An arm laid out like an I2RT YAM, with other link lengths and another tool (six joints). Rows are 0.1 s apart.
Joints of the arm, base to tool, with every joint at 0 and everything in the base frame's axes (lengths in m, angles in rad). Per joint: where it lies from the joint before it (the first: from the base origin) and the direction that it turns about. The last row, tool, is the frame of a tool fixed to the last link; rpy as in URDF.
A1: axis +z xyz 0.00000 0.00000 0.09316
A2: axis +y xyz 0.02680 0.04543 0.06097
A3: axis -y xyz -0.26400 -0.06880 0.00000
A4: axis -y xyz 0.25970 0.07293 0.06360
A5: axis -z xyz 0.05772 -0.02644 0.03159
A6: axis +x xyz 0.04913 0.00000 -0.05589
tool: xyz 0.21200 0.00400 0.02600 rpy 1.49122 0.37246 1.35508
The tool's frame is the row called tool.
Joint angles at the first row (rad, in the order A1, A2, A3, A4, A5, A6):
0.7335, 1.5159, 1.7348, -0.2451, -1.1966, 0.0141
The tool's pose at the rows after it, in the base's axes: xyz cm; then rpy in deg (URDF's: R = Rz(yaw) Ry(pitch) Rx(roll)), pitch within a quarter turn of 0, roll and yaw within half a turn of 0:
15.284, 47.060, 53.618, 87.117, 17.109, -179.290
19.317, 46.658, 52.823, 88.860, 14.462, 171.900
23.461, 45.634, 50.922, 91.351, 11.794, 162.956
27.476, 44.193, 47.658, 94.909, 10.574, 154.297
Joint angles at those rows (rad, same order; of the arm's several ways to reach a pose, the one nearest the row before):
0.7189, 1.4918, 1.7227, -0.2550, -1.0707, 0.0569
0.6974, 1.4579, 1.6866, -0.2805, -0.9307, 0.0876
0.6776, 1.4160, 1.6160, -0.2898, -0.7857, 0.1195
0.6639, 1.3785, 1.5253, -0.2953, -0.6359, 0.1269

